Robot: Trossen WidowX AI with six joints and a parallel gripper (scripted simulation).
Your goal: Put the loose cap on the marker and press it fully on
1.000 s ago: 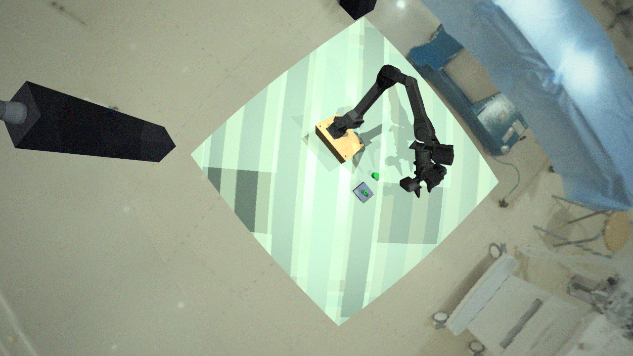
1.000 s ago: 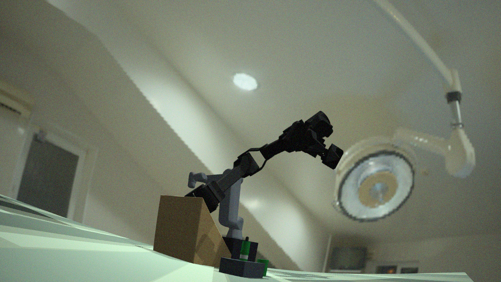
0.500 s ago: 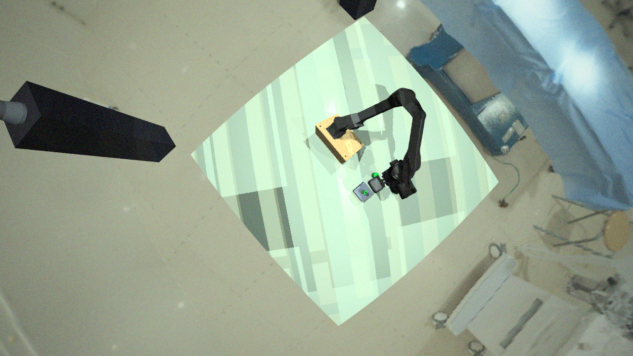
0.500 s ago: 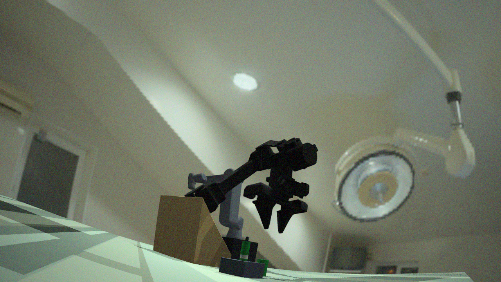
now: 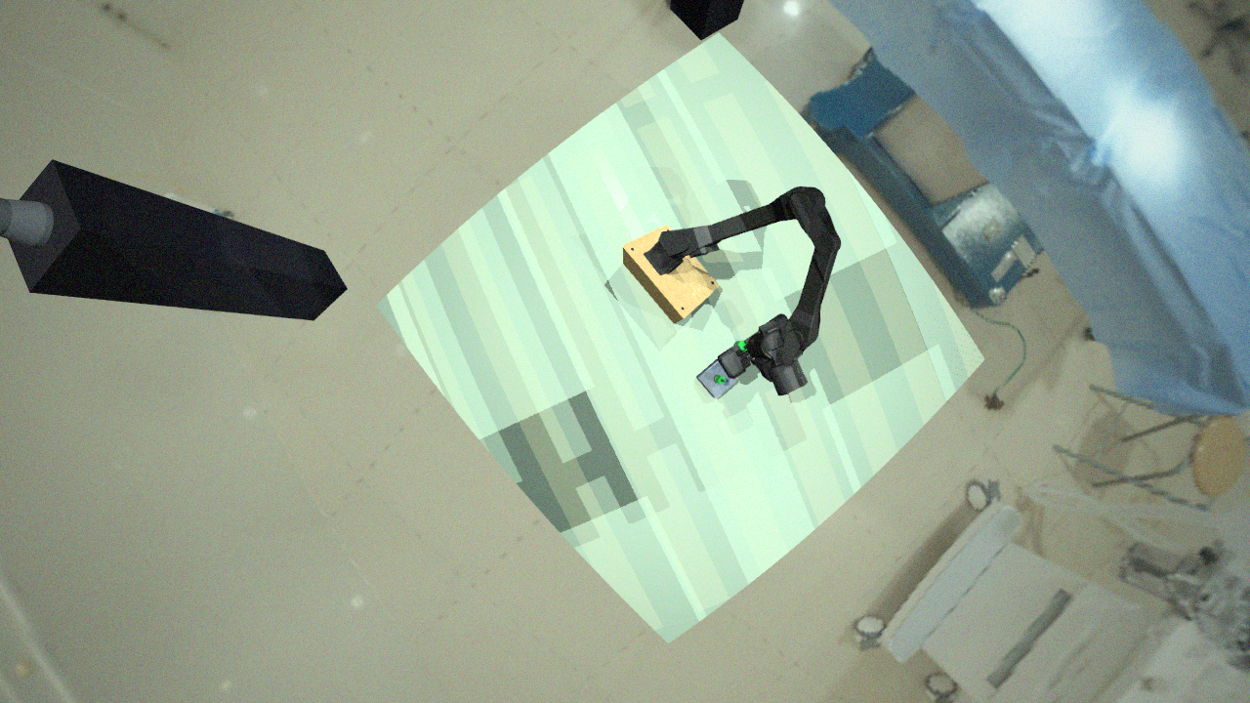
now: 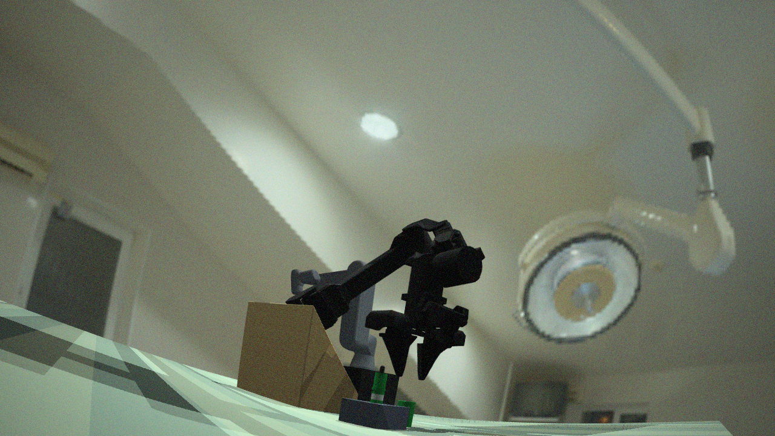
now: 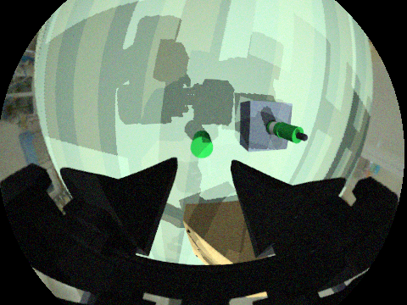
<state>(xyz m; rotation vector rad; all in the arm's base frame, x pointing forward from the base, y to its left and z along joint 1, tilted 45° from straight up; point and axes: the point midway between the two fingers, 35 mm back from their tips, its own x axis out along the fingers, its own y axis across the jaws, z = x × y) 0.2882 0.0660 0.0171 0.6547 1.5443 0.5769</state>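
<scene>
Right now the green marker cap is 7 cm below my gripper tip. Round my gripper tip: dark holder block (3 cm ahead, 10 cm to the right, 7 cm below).
</scene>
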